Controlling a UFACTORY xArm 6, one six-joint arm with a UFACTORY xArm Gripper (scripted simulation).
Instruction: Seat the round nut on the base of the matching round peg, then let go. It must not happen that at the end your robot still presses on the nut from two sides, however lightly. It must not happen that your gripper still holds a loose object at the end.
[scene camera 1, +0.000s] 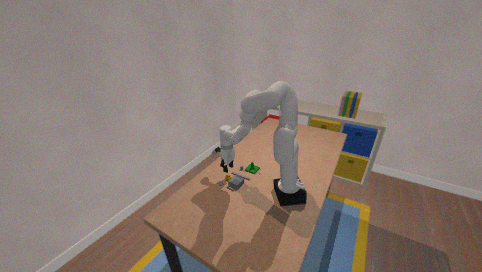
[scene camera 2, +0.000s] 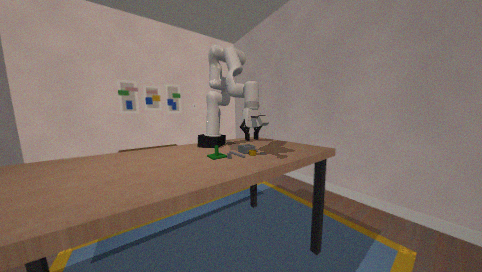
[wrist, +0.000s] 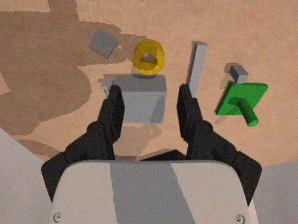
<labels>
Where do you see my gripper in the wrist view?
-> At 150, 95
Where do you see a grey block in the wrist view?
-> At 144, 96
</labels>
